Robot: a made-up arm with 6 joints.
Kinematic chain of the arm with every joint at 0, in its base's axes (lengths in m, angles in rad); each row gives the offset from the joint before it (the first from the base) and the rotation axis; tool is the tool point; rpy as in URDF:
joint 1: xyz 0 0 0.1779 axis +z
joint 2: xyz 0 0 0 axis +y
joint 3: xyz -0.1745 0 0.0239 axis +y
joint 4: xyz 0.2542 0 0.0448 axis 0.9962 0 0.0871
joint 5: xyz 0 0 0 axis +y
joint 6: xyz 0.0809 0 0.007 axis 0.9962 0 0.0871
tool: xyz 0 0 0 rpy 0 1.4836 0
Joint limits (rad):
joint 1: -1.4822..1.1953
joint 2: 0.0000..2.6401
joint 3: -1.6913..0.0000
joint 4: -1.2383..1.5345
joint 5: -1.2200..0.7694
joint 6: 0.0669..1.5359
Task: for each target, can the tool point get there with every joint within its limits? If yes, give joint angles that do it. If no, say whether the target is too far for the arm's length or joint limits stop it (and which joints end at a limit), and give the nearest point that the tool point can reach.
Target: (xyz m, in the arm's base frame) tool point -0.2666 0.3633 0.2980
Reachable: no: joint limits stop it (at a limit: joint 2, joint 3, joint 5) | nearest point -0.1952 0.2660 0.4604 | short by 0.202 m
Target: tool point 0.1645 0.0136 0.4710
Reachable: yes | joints 0.0738 0.6284 -1.0205 0.2707 0.0672 1.2985
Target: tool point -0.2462 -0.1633 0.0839
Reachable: no: joint limits stop it (at a limit: joint 2, joint 3) | nearest point -0.0984 -0.0653 0.0808 | short by 0.177 m
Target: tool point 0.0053 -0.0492 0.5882
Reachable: yes | joints 0.3413 0.5554 -1.5234 1.2418 -0.6770 1.0270
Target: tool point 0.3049 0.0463 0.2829
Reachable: yes | joints 0.2255 1.3147 -0.9321 1.3023 -0.3002 0.2538
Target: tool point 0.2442 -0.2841 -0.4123
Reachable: no: too far | nearest point 0.1750 -0.2036 -0.0822 | short by 0.347 m
